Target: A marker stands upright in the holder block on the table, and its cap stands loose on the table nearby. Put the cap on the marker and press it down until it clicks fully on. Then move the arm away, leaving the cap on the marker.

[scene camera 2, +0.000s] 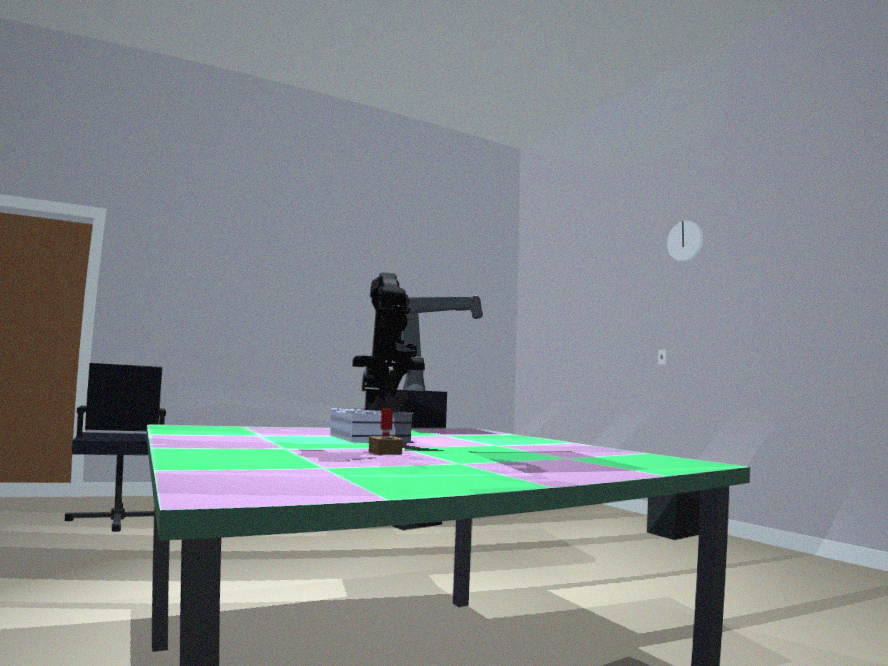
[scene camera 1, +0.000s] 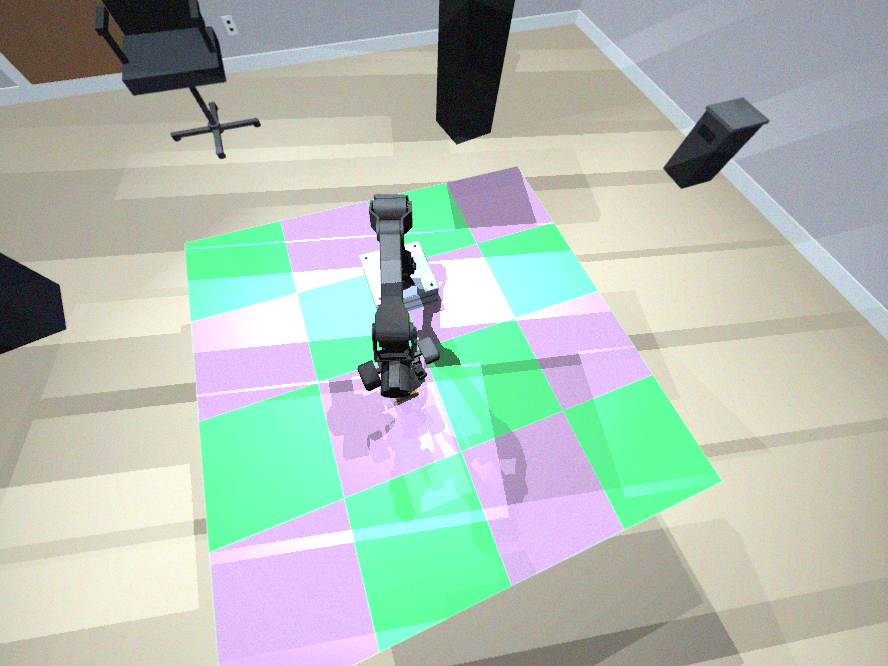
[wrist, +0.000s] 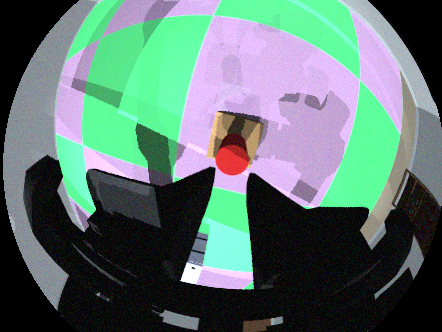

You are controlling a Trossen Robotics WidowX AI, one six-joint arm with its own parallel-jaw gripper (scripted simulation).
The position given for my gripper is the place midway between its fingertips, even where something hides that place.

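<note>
Scene camera 2 gives me my gripper (scene camera 2: 388, 396), and scene camera 1 shows my gripper too (scene camera 1: 401, 373). In the wrist view there's my gripper again (wrist: 231, 176), and there's a red cap (wrist: 232, 158) as well.
</note>
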